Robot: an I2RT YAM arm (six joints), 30 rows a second.
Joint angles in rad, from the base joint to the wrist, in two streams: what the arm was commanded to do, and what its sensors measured. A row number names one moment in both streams.
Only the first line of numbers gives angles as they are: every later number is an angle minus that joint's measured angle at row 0.
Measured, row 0:
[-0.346, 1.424, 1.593, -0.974, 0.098, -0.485]
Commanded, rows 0 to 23:
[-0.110, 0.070, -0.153, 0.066, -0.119, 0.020]
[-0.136, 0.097, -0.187, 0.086, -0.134, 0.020]
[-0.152, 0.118, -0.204, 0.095, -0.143, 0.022]
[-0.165, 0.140, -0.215, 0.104, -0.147, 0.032]
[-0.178, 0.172, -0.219, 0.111, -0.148, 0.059]
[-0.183, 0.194, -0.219, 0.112, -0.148, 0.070]
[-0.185, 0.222, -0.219, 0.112, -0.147, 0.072]
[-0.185, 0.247, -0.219, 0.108, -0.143, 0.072]
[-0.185, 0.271, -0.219, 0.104, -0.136, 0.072]
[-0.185, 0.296, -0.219, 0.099, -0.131, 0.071]
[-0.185, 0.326, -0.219, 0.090, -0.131, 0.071]
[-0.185, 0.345, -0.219, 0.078, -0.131, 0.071]
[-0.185, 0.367, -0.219, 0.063, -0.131, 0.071]
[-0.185, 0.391, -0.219, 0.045, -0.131, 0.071]
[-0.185, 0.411, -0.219, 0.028, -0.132, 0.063]
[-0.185, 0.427, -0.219, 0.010, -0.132, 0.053]
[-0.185, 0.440, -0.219, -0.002, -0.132, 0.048]
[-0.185, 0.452, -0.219, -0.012, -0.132, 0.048]
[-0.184, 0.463, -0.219, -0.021, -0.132, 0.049]
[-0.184, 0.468, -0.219, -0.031, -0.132, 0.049]
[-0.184, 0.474, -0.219, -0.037, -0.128, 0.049]
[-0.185, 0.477, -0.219, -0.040, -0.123, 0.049]
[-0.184, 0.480, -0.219, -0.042, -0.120, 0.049]
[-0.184, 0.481, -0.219, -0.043, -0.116, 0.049]
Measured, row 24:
[-0.184, 0.472, -0.223, -0.039, -0.118, 0.058]
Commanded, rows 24 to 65:
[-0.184, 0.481, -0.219, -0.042, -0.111, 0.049]
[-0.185, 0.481, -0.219, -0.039, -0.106, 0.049]
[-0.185, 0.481, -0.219, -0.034, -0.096, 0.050]
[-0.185, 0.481, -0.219, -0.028, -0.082, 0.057]
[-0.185, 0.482, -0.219, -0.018, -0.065, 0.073]
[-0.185, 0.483, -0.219, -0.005, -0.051, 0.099]
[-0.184, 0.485, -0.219, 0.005, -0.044, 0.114]
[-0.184, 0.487, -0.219, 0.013, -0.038, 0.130]
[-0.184, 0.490, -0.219, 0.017, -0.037, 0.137]
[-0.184, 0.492, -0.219, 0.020, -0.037, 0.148]
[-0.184, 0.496, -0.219, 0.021, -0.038, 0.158]
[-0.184, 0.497, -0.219, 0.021, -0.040, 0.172]
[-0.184, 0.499, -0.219, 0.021, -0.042, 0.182]
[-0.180, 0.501, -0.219, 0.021, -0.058, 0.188]
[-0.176, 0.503, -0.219, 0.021, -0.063, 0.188]
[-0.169, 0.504, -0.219, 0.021, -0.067, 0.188]
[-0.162, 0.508, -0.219, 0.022, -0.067, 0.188]
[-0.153, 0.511, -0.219, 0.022, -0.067, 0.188]
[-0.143, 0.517, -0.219, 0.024, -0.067, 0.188]
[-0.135, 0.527, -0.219, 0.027, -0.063, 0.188]
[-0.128, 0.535, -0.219, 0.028, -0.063, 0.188]
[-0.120, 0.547, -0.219, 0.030, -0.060, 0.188]
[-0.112, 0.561, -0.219, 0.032, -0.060, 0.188]
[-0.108, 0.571, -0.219, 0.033, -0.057, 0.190]
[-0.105, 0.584, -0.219, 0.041, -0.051, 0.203]
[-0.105, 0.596, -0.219, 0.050, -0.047, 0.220]
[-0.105, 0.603, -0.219, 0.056, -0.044, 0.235]
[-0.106, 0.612, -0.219, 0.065, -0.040, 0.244]
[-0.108, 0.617, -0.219, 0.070, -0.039, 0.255]
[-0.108, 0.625, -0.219, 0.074, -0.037, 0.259]
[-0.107, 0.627, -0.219, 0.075, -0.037, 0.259]
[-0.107, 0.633, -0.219, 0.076, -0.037, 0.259]
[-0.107, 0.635, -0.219, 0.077, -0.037, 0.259]
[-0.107, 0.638, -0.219, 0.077, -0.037, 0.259]
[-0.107, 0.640, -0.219, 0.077, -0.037, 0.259]
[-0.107, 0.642, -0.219, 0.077, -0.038, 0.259]
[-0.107, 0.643, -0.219, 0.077, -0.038, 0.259]
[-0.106, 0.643, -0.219, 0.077, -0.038, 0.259]
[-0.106, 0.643, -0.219, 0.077, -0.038, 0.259]
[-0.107, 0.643, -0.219, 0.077, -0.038, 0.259]
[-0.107, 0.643, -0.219, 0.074, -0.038, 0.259]
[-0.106, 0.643, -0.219, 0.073, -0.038, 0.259]
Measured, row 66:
[-0.107, 0.617, -0.222, 0.074, -0.054, 0.253]
